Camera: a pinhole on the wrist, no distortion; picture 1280 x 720 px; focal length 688.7 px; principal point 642.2 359.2 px. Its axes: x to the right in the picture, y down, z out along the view. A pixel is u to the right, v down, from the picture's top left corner.
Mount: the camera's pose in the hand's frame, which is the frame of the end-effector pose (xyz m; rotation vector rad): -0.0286 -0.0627 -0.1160 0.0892 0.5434 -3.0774
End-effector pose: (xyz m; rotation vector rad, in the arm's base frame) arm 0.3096 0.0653 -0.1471 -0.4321 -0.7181 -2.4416
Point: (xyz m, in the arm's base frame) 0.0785 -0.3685 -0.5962
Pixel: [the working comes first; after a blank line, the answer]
In the camera's frame: -0.1642 0.1349 -0.5246

behind the camera
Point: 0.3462 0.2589 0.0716
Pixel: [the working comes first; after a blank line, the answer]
In the camera's frame: -0.0393 -0.1719 0.3706

569.1 39.7
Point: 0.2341 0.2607 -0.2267
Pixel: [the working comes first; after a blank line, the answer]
In the camera's frame: 0.0195 0.0887 0.1970

710.3 669.3
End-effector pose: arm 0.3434 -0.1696 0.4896 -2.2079 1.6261 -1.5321
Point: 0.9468 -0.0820 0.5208
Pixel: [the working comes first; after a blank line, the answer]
In the camera's frame: -0.0045 0.2456 0.5896

637.0 646.1
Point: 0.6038 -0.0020 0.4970
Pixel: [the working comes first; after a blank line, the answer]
In the camera's frame: 0.0802 0.1229 0.2696

847.1 673.1
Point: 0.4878 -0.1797 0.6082
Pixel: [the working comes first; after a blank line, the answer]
In the camera's frame: -0.1241 0.0406 0.1754

154.9 518.6
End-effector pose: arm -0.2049 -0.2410 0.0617 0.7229 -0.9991 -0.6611
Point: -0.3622 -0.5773 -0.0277
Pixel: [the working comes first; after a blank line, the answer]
In the camera's frame: -0.1979 0.1192 0.3549

258.1 590.4
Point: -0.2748 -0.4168 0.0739
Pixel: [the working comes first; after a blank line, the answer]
In the camera's frame: -0.1556 -0.0324 0.2172

148.8 256.5
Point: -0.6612 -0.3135 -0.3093
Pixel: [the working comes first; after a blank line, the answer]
In the camera's frame: 0.2572 0.1764 0.5218

981.7 592.0
